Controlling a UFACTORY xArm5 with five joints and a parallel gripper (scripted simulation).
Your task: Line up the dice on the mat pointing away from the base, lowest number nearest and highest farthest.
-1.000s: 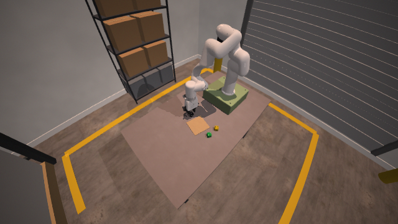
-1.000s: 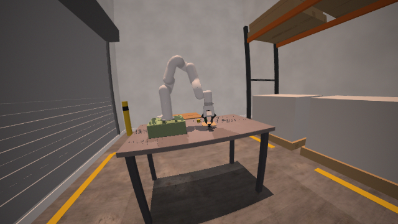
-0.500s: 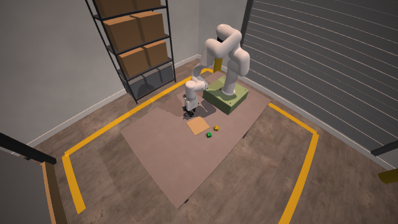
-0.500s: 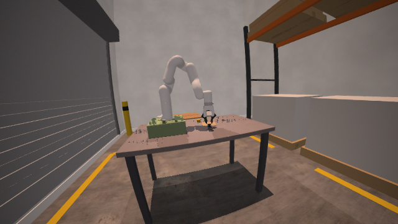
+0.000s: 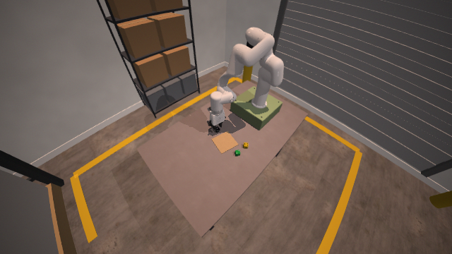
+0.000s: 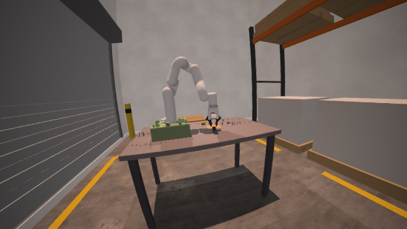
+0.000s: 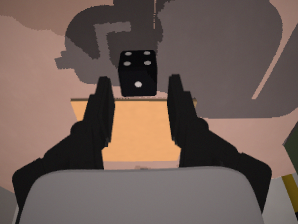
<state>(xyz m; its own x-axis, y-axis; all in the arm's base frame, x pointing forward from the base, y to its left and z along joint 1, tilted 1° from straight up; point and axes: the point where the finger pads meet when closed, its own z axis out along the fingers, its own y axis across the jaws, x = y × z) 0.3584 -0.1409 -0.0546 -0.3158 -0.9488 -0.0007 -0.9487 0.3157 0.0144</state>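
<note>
My gripper is now 4 cm above the black die. The rest, counted from my hand: green die: 23 cm to the left, 8 cm ahead, 4 cm below; orange mat: 10 cm to the left, 5 cm below, 5 cm ahead; yellow die: 24 cm to the left, 4 cm below, 1 cm behind.
</note>
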